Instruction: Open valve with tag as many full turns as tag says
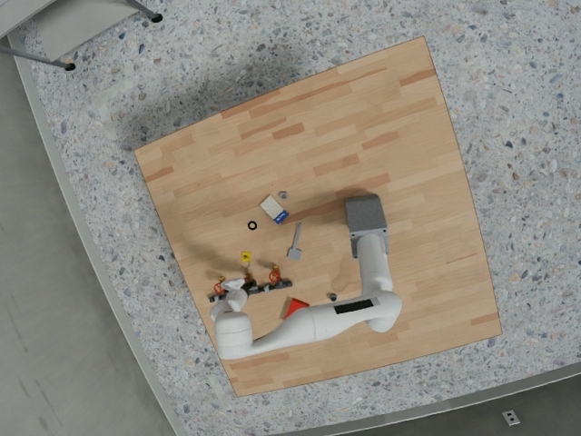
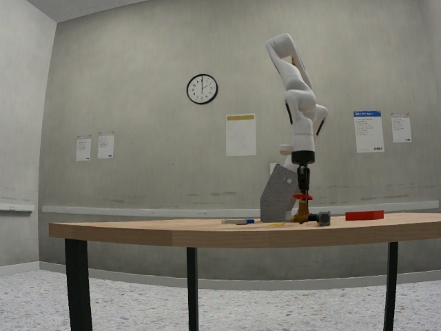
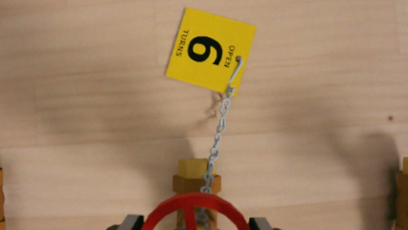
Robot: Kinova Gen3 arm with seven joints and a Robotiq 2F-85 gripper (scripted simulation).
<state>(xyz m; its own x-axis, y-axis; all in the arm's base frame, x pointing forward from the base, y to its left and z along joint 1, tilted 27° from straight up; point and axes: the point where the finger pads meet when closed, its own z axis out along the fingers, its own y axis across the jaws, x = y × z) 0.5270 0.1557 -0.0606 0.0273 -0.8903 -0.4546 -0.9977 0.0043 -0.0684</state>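
Now: hand 1 cm past the yellow tag, 9 cm to the left of it and 8 cm above it. Also, from my hand: red block: 16 cm behind, 20 cm to the left, 7 cm below; grey scraper: 23 cm behind, 10 cm to the right, 8 cm below; blue box: 17 cm behind, 27 cm to the right, 7 cm below.
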